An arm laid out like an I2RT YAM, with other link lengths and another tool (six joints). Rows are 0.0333 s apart.
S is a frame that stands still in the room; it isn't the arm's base.
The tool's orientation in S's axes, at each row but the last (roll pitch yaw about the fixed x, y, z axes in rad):
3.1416 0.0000 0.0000
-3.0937 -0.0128 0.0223
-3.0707 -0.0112 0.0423
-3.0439 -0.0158 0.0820
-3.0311 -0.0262 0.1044
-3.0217 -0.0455 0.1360
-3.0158 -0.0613 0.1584
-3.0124 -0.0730 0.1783
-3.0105 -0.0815 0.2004
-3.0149 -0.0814 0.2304
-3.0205 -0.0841 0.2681
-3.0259 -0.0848 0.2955
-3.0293 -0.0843 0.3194
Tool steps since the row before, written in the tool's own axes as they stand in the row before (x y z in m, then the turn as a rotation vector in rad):
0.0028 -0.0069 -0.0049 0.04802 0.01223 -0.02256
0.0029 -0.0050 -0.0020 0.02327 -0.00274 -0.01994
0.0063 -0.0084 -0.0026 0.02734 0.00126 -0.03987
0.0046 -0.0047 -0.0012 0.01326 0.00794 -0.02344
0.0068 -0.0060 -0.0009 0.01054 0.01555 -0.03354
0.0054 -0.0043 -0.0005 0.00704 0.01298 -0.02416
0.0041 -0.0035 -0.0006 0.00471 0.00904 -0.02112
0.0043 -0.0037 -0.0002 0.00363 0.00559 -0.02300
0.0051 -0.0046 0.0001 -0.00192 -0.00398 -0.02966
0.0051 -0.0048 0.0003 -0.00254 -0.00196 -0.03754
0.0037 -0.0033 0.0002 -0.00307 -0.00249 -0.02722
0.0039 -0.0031 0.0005 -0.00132 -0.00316 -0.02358
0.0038 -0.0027 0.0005 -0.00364 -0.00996 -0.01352
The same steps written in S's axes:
0.0028 0.0069 0.0049 0.04802 -0.01223 0.02256
0.0028 0.0050 0.0023 0.02297 0.00229 0.02034
0.0059 0.0085 0.0033 0.02704 -0.00294 0.03998
0.0042 0.0049 0.0017 0.01369 -0.00910 0.02276
0.0061 0.0065 0.0017 0.01165 -0.01804 0.03189
0.0047 0.0049 0.0013 0.00810 -0.01482 0.02273
0.0034 0.0040 0.0013 0.00528 -0.01092 0.02007
0.0035 0.0043 0.0010 0.00349 -0.00802 0.02229
0.0040 0.0055 0.0009 -0.00428 -0.00080 0.02967
0.0038 0.0058 0.0007 -0.00479 -0.00400 0.03716
0.0027 0.0042 0.0005 -0.00495 -0.00221 0.02697
0.0028 0.0041 0.0002 -0.00331 -0.00057 0.02359
0.0028 0.0038 0.0001 -0.00724 0.00643 0.01419

